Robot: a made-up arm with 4 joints.
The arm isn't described. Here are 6 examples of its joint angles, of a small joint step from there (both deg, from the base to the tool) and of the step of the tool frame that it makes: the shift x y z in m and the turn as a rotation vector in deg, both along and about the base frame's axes.
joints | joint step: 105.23 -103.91 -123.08 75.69 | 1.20 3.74 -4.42 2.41
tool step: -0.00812 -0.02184 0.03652 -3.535 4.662 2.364
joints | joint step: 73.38 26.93 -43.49 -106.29 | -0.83 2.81 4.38 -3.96
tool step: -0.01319 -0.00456 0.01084 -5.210 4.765 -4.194
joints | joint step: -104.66 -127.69 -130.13 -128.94 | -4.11 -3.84 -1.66 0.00
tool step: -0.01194 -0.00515 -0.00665 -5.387 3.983 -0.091
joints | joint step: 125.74 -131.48 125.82 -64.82 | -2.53 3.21 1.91 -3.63
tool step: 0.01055 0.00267 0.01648 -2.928 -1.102 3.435
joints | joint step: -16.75 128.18 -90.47 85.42 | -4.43 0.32 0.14 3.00
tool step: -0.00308 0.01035 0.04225 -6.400 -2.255 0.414
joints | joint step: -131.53 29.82 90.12 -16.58 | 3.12 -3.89 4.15 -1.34
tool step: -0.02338 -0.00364 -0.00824 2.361 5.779 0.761
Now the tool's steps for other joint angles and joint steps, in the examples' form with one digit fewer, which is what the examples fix.
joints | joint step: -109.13 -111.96 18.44 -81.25 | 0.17 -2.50 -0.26 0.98
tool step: -0.0119 0.0000 -0.0039 0.05 3.37 -0.75
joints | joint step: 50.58 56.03 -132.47 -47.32 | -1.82 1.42 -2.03 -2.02
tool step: -0.0033 -0.0149 0.0001 -0.93 1.54 1.76
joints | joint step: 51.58 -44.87 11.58 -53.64 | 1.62 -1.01 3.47 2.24
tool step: -0.0025 -0.0010 0.0264 3.73 -4.24 -0.28
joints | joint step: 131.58 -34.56 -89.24 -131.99 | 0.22 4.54 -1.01 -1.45
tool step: -0.0039 -0.0069 -0.0028 -1.55 3.34 3.08
